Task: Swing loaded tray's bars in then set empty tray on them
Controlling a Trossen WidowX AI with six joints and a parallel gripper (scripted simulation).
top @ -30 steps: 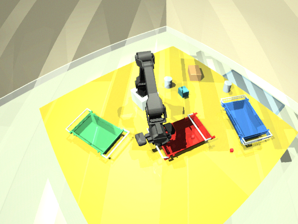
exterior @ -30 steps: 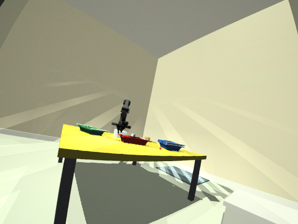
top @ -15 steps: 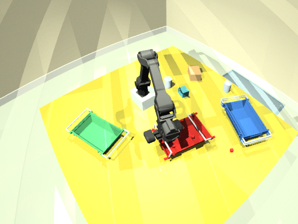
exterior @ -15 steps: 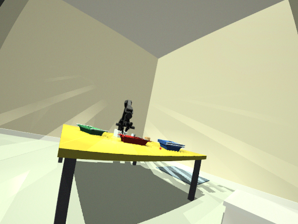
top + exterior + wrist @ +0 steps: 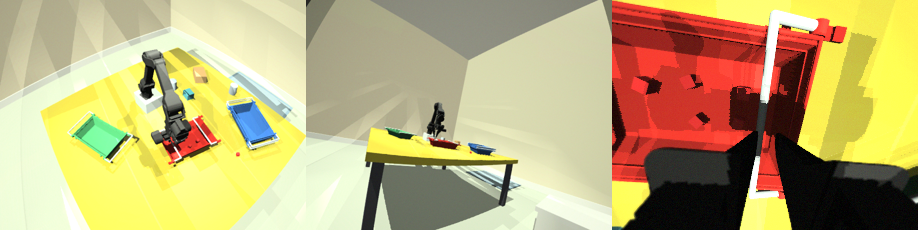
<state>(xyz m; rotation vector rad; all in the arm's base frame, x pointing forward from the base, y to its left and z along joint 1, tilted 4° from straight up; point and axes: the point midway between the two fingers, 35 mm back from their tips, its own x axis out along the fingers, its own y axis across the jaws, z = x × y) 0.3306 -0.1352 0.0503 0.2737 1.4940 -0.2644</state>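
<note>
Right now my gripper tip is 32 cm past the green tray, 24 cm to the left of it and 3 cm above it. Round my gripper tip: brown box: 59 cm to the left, 27 cm behind, 5 cm below; then red block: 29 cm ahead, 22 cm to the left, 7 cm below; then cyan cube: 37 cm to the left, 20 cm behind, 5 cm below.
</note>
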